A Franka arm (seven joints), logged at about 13 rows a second.
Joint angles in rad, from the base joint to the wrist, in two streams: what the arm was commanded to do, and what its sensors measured. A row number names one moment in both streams.
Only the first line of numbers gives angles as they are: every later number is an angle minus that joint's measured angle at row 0.
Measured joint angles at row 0:
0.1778 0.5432 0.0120 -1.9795 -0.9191 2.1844 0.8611
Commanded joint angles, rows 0 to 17:
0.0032 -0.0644 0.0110 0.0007 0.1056 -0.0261 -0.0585
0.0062 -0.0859 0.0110 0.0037 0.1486 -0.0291 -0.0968
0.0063 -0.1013 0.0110 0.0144 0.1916 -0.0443 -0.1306
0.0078 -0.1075 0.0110 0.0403 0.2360 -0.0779 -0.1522
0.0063 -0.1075 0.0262 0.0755 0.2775 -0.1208 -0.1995
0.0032 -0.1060 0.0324 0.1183 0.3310 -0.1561 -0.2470
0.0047 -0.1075 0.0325 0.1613 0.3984 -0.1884 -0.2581
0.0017 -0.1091 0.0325 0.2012 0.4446 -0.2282 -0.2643
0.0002 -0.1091 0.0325 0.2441 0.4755 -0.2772 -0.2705
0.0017 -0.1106 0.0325 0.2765 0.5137 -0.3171 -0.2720
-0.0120 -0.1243 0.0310 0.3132 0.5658 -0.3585 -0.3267
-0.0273 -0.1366 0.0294 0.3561 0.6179 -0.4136 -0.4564
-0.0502 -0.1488 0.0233 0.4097 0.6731 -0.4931 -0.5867
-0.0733 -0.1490 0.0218 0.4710 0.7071 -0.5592 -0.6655
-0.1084 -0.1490 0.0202 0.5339 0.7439 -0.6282 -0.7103
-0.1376 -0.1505 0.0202 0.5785 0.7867 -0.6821 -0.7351
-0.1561 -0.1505 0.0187 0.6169 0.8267 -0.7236 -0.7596
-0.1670 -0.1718 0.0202 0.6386 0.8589 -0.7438 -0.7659
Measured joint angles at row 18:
-0.1411 -0.1689 0.0098 0.5712 0.7974 -0.6833 -0.7304
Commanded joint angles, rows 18 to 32:
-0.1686 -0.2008 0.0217 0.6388 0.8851 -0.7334 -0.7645
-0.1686 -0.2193 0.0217 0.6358 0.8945 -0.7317 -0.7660
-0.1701 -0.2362 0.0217 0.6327 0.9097 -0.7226 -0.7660
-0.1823 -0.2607 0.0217 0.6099 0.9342 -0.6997 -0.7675
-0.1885 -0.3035 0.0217 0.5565 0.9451 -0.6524 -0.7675
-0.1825 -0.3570 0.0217 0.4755 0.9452 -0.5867 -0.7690
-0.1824 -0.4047 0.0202 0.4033 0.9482 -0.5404 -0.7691
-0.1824 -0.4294 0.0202 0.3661 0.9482 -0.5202 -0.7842
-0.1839 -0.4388 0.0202 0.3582 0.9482 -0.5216 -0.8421
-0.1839 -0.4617 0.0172 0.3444 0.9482 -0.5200 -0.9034
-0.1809 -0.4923 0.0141 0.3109 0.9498 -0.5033 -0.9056
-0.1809 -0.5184 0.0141 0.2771 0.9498 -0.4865 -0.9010
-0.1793 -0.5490 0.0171 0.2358 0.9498 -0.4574 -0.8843
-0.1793 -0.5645 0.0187 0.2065 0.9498 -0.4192 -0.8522
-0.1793 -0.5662 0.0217 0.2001 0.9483 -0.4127 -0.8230
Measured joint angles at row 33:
-0.1718 -0.5141 0.0131 0.2766 0.9291 -0.4602 -0.8582
